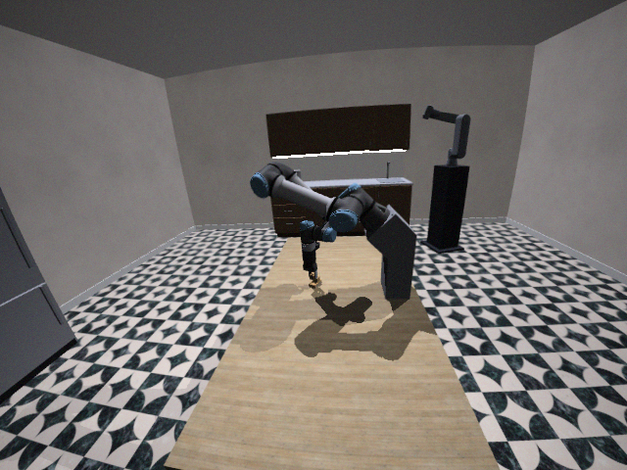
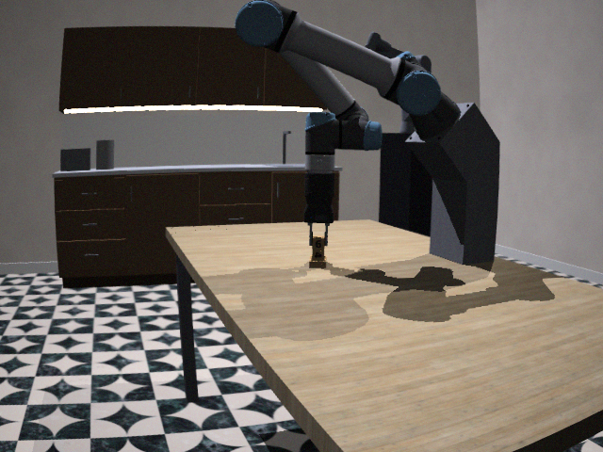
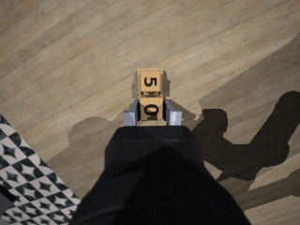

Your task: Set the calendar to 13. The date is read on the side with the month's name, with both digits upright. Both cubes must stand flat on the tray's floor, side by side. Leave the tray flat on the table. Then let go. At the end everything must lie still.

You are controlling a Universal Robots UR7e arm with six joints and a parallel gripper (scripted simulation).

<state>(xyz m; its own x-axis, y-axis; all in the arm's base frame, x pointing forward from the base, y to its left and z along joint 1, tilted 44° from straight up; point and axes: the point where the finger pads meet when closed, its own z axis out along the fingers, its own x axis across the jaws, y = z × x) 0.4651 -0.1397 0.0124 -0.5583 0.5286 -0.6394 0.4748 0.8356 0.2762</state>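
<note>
Right now the wooden tray is 1 cm behind my hand, 1 cm to the right of it and 6 cm below it.
</note>
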